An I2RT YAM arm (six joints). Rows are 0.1 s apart.
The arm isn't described. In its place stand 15 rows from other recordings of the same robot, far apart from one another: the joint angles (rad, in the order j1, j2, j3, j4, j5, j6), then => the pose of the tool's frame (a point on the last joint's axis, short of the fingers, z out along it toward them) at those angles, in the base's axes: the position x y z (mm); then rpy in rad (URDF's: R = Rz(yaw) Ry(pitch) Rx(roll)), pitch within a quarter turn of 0, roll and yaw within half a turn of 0.
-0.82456 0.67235 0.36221 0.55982 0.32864 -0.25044 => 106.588 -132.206 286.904 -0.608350 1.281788 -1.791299
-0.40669 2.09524 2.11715 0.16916 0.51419 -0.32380 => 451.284 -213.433 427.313 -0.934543 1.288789 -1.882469
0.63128 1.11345 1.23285 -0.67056 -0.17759 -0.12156 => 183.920 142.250 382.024 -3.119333 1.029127 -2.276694
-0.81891 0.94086 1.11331 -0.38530 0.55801 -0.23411 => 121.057 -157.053 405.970 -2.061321 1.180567 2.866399
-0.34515 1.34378 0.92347 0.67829 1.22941 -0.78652 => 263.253 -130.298 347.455 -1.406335 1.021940 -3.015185
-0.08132 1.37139 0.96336 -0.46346 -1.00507 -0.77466 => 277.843 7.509 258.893 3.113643 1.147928 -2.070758
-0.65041 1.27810 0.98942 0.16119 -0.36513 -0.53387 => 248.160 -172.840 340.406 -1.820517 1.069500 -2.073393
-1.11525 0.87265 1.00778 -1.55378 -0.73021 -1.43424 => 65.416 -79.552 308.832 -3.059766 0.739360 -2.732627
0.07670 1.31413 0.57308 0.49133 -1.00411 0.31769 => 261.380 50.211 224.718 1.829788 1.026251 2.888639
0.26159 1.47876 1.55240 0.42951 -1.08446 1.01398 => 296.205 111.882 497.951 1.160738 0.969982 2.625139
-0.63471 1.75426 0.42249 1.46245 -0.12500 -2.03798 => 238.449 -170.071 163.488 -1.424575 -0.479165 -2.147237
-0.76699 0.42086 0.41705 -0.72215 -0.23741 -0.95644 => 81.757 -67.173 208.329 -2.462212 0.592784 -2.630022
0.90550 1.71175 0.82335 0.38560 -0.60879 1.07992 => 199.167 286.818 172.855 1.983565 0.170851 -3.060527
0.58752 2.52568 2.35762 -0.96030 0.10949 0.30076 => 446.535 292.706 185.335 3.105408 0.453571 -2.887831
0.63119 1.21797 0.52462 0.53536 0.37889 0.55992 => 218.719 143.560 233.956 1.869221 1.050464 2.079590
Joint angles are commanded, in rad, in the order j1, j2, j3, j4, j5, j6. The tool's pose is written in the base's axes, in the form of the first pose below.
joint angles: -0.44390, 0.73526, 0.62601, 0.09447, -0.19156, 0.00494
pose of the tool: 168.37 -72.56 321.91; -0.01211 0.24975 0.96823; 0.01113 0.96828 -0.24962; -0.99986 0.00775 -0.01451
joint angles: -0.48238, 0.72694, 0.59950, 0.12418, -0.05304, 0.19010
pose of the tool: 162.93 -83.18 316.97; 0.07582 0.40932 0.90924; 0.17329 0.89258 -0.41627; -0.98195 0.18913 -0.00326
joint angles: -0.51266, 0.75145, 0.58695, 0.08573, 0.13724, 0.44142
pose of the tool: 161.04 -96.23 304.21; 0.19636 0.57607 0.79347; 0.37512 0.70353 -0.60360; -0.90594 0.41617 -0.07795
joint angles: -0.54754, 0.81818, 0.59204, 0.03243, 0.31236, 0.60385
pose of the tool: 163.03 -112.22 288.97; 0.29220 0.71305 0.63732; 0.45470 0.48268 -0.74851; -0.84135 0.50850 -0.18319
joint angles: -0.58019, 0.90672, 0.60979, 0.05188, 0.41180, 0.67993
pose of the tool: 169.96 -128.44 281.22; 0.36226 0.77075 0.52413; 0.45147 0.34686 -0.82211; -0.81544 0.53444 -0.22232
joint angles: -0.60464, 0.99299, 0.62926, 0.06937, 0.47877, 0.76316
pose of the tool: 177.58 -142.64 272.92; 0.42697 0.79171 0.43691; 0.45068 0.23257 -0.86186; -0.78396 0.56489 -0.25751
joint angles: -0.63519, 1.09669, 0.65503, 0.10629, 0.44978, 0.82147
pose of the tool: 189.45 -158.87 263.00; 0.45270 0.78302 0.42655; 0.48540 0.18487 -0.85452; -0.74796 0.59389 -0.29639
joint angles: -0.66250, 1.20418, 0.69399, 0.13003, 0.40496, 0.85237
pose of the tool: 202.34 -175.64 253.07; 0.45021 0.78223 0.43061; 0.52639 0.15704 -0.83562; -0.72127 0.60287 -0.34106
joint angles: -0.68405, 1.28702, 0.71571, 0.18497, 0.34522, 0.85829
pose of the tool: 212.64 -188.93 244.43; 0.44292 0.76855 0.46169; 0.55764 0.16708 -0.81309; -0.70204 0.61759 -0.35457
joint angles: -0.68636, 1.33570, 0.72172, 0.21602, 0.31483, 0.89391
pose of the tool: 219.47 -194.05 236.33; 0.45408 0.74944 0.48182; 0.58619 0.15596 -0.79502; -0.67097 0.64344 -0.36849
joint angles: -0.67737, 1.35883, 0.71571, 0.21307, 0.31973, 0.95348
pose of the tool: 222.45 -193.28 227.74; 0.47865 0.73818 0.47538; 0.60845 0.11147 -0.78572; -0.63300 0.66533 -0.39579
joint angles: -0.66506, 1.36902, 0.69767, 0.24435, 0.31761, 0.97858
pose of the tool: 224.78 -190.41 222.07; 0.49009 0.72248 0.48768; 0.61734 0.10730 -0.77934; -0.61539 0.68301 -0.39343
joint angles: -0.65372, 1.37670, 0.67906, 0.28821, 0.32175, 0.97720
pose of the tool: 226.73 -187.88 218.23; 0.49237 0.71347 0.49853; 0.61344 0.12188 -0.78028; -0.61747 0.69001 -0.37766
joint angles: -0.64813, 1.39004, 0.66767, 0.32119, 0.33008, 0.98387
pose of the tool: 228.33 -187.38 214.18; 0.50119 0.70723 0.49863; 0.60853 0.12161 -0.78415; -0.61522 0.69644 -0.36942
